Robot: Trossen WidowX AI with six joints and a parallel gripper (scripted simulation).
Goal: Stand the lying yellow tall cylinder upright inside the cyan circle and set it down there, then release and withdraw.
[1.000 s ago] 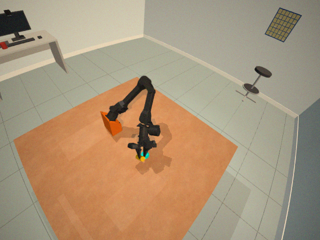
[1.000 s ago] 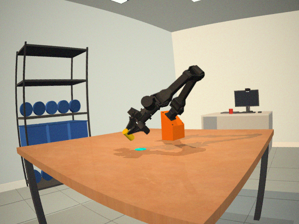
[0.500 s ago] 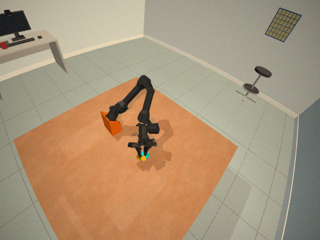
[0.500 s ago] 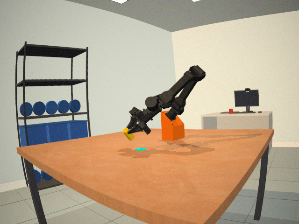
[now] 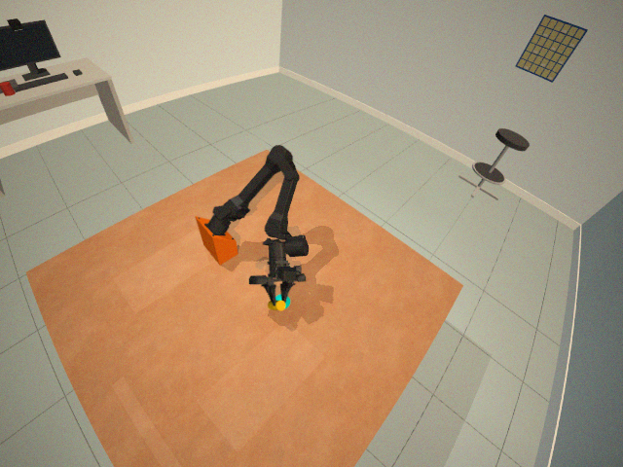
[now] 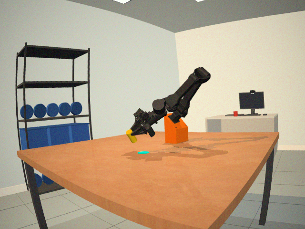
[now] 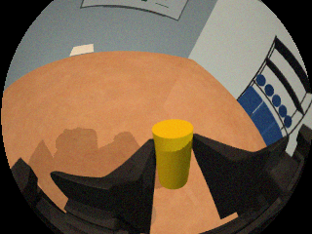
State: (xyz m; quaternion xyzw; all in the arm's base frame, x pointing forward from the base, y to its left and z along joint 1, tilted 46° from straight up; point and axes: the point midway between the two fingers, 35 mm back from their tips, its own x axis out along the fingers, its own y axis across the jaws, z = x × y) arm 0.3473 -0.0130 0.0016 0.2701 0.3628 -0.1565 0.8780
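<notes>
The cyan circle is 10 cm below my gripper tip, 5 cm to the left of it and 3 cm behind it. Also, from my gripper tip: yellow cylinder 2 cm below, 1 cm behind.
</notes>
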